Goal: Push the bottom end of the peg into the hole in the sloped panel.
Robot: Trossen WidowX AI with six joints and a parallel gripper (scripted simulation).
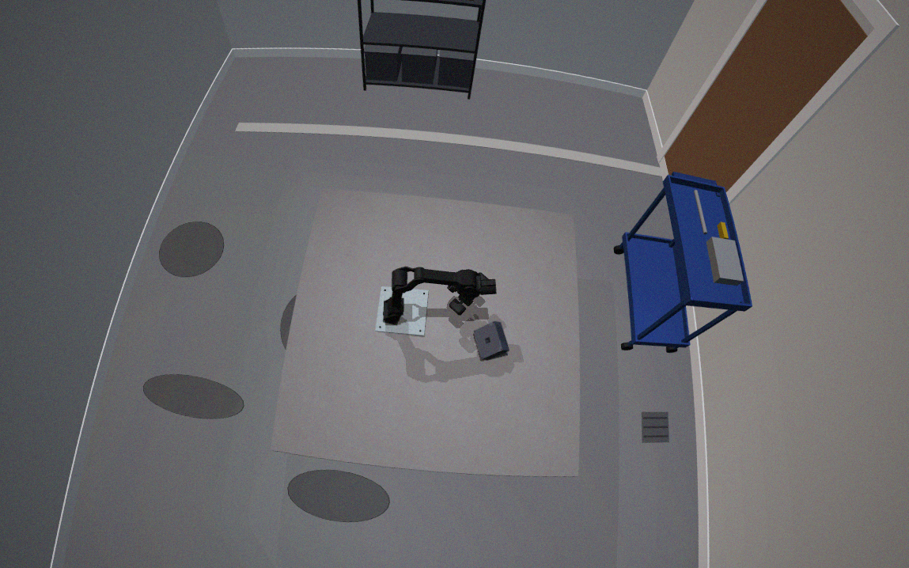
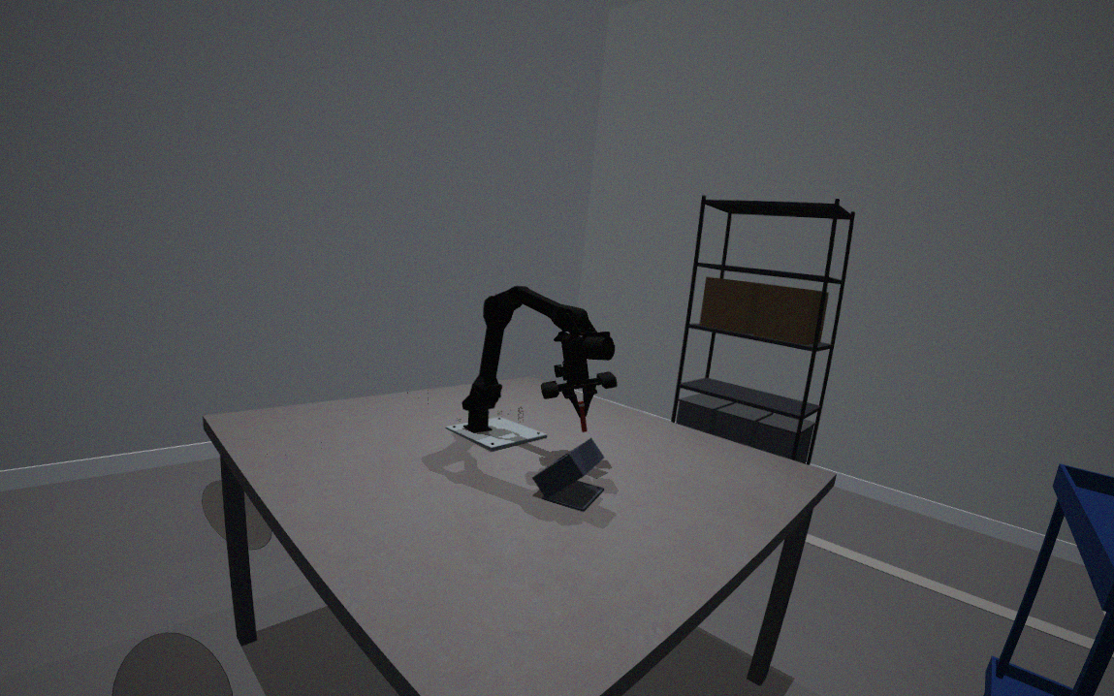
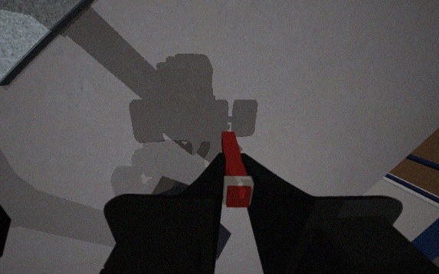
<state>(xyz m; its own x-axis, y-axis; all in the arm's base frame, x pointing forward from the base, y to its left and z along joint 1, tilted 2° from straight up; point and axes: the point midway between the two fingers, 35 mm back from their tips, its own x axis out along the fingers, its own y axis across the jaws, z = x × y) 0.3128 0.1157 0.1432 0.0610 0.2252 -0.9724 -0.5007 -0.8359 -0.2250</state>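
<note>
The sloped grey panel is 130 mm ahead of my gripper tip, 140 mm to the right of it and 70 mm below it. From my gripper tip the other things lie so: red square peg 20 mm above.
</note>
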